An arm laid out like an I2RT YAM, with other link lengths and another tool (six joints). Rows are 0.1 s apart.
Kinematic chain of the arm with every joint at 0, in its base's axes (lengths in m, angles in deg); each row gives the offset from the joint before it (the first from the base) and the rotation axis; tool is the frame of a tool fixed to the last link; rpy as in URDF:
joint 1: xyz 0 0 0.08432 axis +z
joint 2: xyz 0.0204 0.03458 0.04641 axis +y
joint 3: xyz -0.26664 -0.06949 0 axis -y
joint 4: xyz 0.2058 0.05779 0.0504 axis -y
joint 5: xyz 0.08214 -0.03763 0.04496 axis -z
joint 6: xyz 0.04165 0 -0.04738 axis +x
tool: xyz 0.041 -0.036 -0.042 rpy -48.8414 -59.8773 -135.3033
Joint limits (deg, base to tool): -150..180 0..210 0..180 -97..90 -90..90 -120..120
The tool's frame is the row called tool.
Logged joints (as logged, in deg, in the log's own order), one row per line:
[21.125 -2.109 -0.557 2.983 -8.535 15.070]
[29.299 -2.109 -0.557 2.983 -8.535 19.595]
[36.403 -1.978 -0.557 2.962 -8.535 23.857]
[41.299 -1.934 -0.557 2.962 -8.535 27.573]
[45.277 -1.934 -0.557 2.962 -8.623 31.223]
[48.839 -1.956 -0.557 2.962 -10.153 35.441]
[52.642 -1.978 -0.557 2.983 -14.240 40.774]
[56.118 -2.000 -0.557 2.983 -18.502 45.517]
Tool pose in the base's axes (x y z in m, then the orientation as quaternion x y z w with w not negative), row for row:
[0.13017 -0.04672 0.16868 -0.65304 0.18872 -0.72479 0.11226]
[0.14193 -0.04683 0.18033 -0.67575 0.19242 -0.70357 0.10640]
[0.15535 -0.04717 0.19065 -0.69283 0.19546 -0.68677 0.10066]
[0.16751 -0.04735 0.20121 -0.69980 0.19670 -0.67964 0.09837]
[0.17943 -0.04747 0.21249 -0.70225 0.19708 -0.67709 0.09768]
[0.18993 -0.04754 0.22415 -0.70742 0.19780 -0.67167 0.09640]
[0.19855 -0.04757 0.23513 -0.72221 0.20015 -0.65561 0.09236]
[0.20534 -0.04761 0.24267 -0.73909 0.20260 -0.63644 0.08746]
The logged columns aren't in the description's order. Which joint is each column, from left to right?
Columns, left to right: joint 2, joint 5, joint 1, joint 6, joint 4, joint 3.
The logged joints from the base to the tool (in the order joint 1, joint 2, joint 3, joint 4, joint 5, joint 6), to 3 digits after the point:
[-0.557 21.125 15.070 -8.535 -2.109 2.983]
[-0.557 29.299 19.595 -8.535 -2.109 2.983]
[-0.557 36.403 23.857 -8.535 -1.978 2.962]
[-0.557 41.299 27.573 -8.535 -1.934 2.962]
[-0.557 45.277 31.223 -8.623 -1.934 2.962]
[-0.557 48.839 35.441 -10.153 -1.956 2.962]
[-0.557 52.642 40.774 -14.240 -1.978 2.983]
[-0.557 56.118 45.517 -18.502 -2.000 2.983]

